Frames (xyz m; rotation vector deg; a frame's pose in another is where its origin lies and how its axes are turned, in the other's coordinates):
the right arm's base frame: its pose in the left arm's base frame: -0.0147 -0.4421 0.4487 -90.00 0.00 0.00
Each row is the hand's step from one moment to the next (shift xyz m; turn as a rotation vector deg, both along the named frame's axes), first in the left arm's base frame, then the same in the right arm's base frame.
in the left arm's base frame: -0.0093 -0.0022 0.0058 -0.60 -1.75 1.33
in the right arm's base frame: -0.0093 -0.0058 -0.0022 -0.60 -1.33 -1.75
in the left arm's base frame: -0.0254 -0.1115 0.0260 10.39 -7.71 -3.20
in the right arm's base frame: -0.0254 -0.0260 -0.1115 10.39 3.20 -7.71
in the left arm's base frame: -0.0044 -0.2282 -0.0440 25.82 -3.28 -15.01
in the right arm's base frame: -0.0044 0.0440 -0.2282 25.82 15.01 -3.28
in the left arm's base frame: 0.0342 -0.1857 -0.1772 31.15 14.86 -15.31
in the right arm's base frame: 0.0342 0.1772 -0.1857 31.15 15.31 14.86
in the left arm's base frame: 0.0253 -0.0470 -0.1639 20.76 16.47 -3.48
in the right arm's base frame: 0.0253 0.1639 -0.0470 20.76 3.48 16.47
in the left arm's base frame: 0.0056 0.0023 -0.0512 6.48 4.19 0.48
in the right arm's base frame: 0.0056 0.0512 0.0023 6.48 -0.48 4.19
